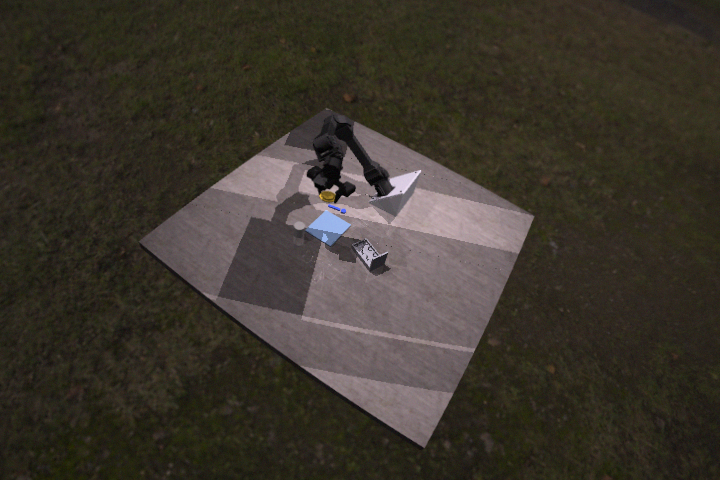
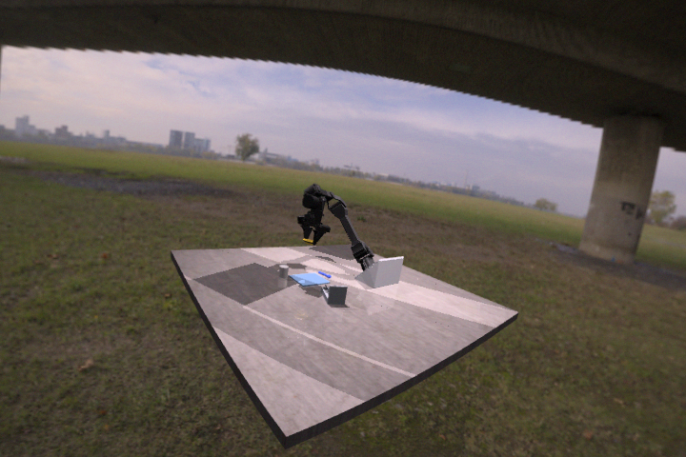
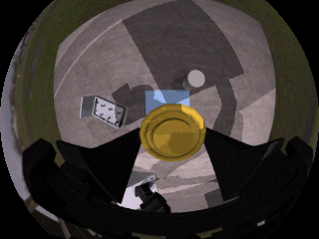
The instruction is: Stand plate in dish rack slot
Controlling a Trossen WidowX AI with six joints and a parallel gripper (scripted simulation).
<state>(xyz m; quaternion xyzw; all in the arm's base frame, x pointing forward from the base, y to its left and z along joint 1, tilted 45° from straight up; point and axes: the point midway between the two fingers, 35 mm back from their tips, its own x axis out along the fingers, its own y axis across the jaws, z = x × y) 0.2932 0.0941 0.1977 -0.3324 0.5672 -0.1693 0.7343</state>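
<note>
My gripper tip is now 30 mm past the grey dish rack, 220 mm to the right of it and 160 mm above it. Round my gripper tip: white cup: 90 mm ahead, 50 mm to the right, 150 mm below; then light blue mat: 20 mm behind, 10 mm to the left, 180 mm below; then yellow plate: 10 mm above.
</note>
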